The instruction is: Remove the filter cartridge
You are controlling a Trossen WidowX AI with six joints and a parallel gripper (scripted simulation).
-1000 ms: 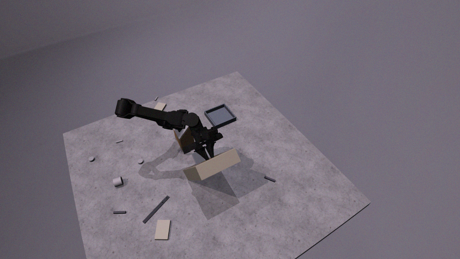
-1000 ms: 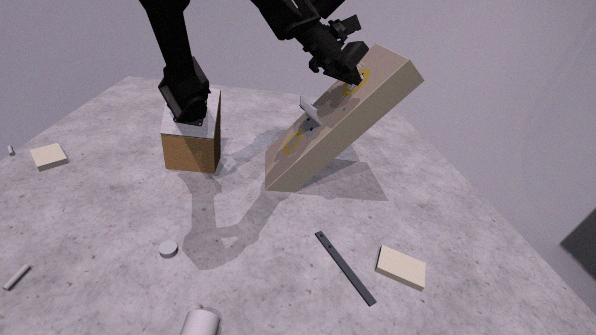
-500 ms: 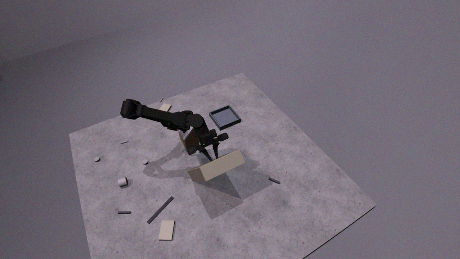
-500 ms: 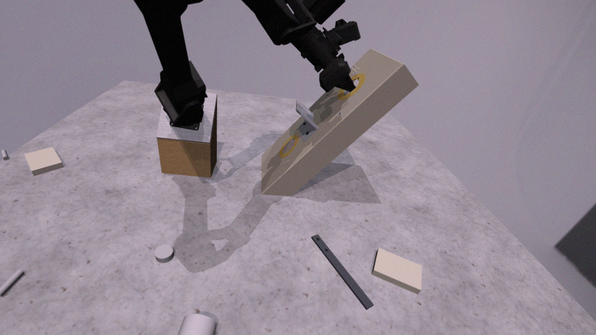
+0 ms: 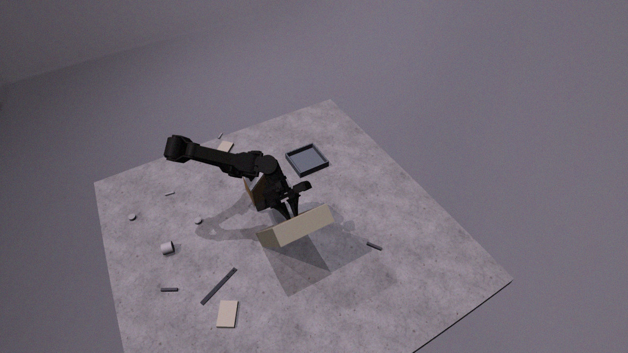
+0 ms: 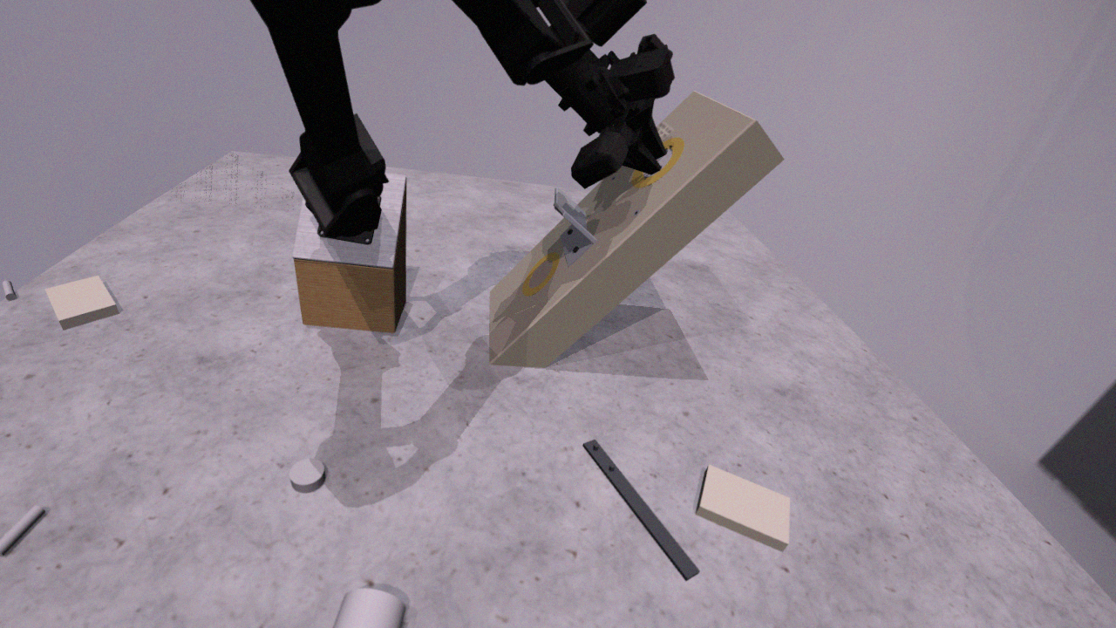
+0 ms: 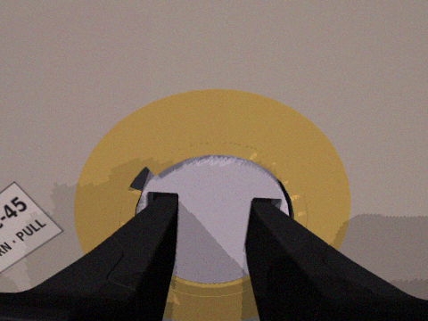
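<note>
My gripper tip is 10 mm short of the round filter cartridge and 10 mm above it. Round my gripper tip: dark-rimmed tray 460 mm behind, 250 mm to the left, 240 mm below; beige service panel 40 mm behind, 80 mm below; grey bracket 100 mm behind, 10 mm to the right, 100 mm below.
</note>
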